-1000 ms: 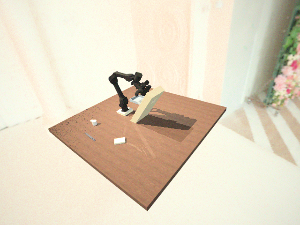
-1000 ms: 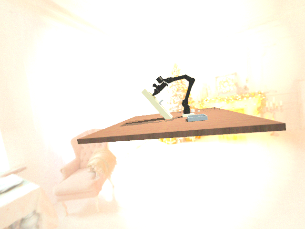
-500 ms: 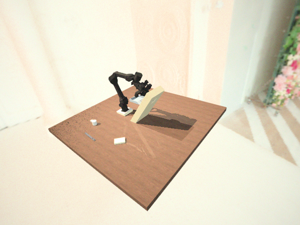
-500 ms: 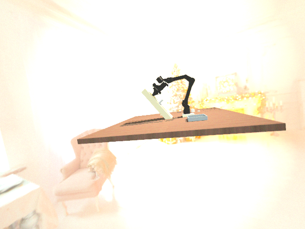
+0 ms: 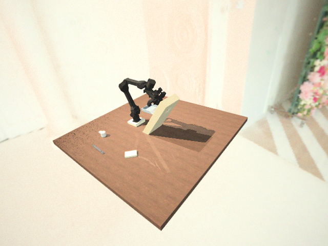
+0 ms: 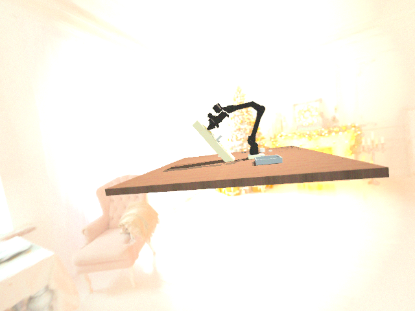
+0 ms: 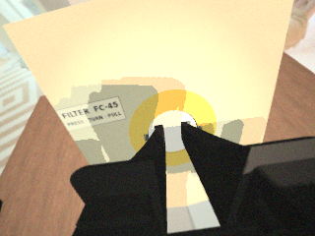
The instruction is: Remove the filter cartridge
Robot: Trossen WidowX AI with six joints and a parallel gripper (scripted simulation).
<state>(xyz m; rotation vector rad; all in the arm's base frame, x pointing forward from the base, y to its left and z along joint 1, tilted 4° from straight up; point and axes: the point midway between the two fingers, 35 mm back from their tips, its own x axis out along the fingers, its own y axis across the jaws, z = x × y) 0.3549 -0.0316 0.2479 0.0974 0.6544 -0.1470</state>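
Now: the round white filter cartridge 1 cm ahead of my gripper tip and 1 cm below it. Round my gripper tip: light blue tray 40 cm behind, 33 cm to the left, 27 cm below; flat white block 10 cm behind, 35 cm to the right, 27 cm below.
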